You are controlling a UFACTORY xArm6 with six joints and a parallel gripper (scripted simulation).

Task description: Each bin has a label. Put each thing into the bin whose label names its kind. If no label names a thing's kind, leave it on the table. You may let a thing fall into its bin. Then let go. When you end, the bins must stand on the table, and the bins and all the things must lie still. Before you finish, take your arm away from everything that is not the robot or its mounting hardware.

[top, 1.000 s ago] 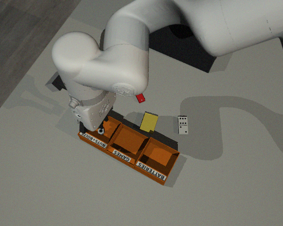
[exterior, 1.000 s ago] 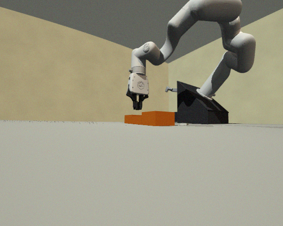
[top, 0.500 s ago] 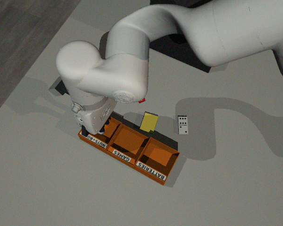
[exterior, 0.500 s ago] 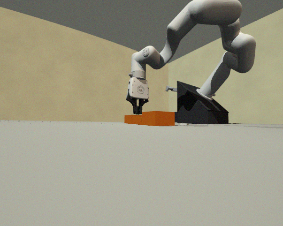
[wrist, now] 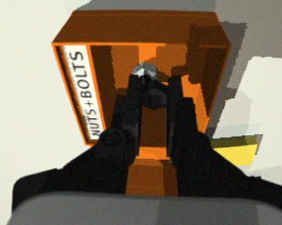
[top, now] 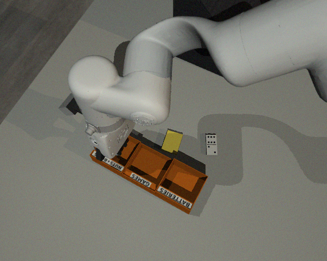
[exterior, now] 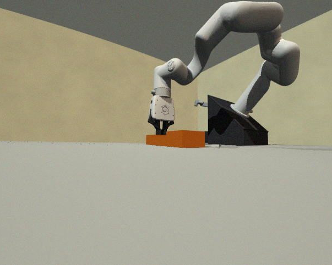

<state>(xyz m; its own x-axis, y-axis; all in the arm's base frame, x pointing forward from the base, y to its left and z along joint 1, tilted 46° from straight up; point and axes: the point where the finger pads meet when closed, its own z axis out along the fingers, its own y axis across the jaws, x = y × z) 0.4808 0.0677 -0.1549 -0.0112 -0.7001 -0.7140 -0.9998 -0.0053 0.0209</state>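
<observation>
My gripper is now 20 mm above the black hex nut. The rest, counted from my hand: silver nut (40 mm below, 10 mm ahead); then yellow block (100 mm to the left, 80 mm behind, 40 mm below); then orange battery (90 mm behind, 50 mm to the right, 40 mm below).
</observation>
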